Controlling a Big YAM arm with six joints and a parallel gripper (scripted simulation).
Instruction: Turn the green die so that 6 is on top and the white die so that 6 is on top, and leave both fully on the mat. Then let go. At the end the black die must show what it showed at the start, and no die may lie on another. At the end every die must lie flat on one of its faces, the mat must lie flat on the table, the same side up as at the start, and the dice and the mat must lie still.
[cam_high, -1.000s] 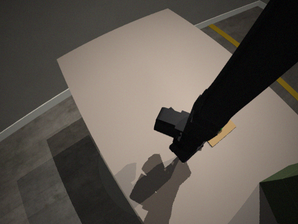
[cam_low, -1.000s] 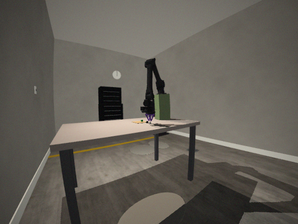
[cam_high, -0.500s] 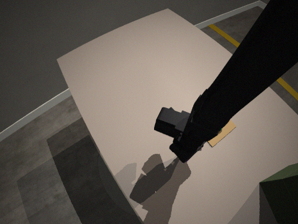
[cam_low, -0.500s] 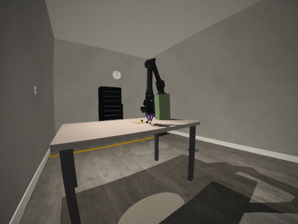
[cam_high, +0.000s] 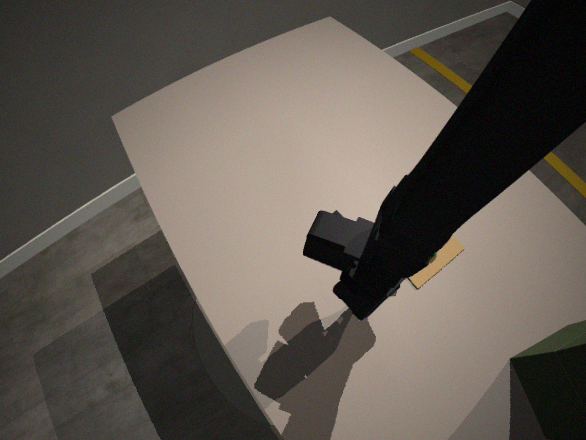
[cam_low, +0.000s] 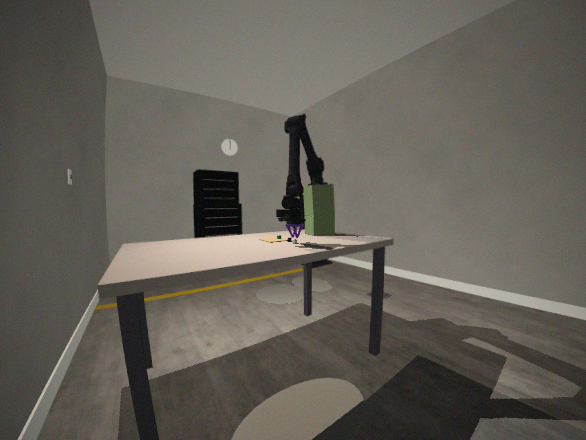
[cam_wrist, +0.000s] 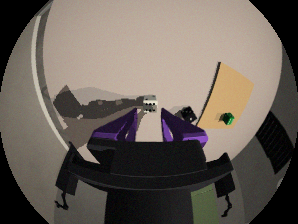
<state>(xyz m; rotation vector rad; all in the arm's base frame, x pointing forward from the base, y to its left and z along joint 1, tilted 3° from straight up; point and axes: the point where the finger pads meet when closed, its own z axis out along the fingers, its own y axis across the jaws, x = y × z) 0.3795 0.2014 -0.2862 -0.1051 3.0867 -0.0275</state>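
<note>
Right now the white die is 30 mm below my hand. Round my hand: black die: 20 mm behind, 70 mm to the right, 30 mm below; then tan mat: 10 mm ahead, 170 mm to the right, 40 mm below; then green die: 20 mm behind, 180 mm to the right, 20 mm below.
</note>
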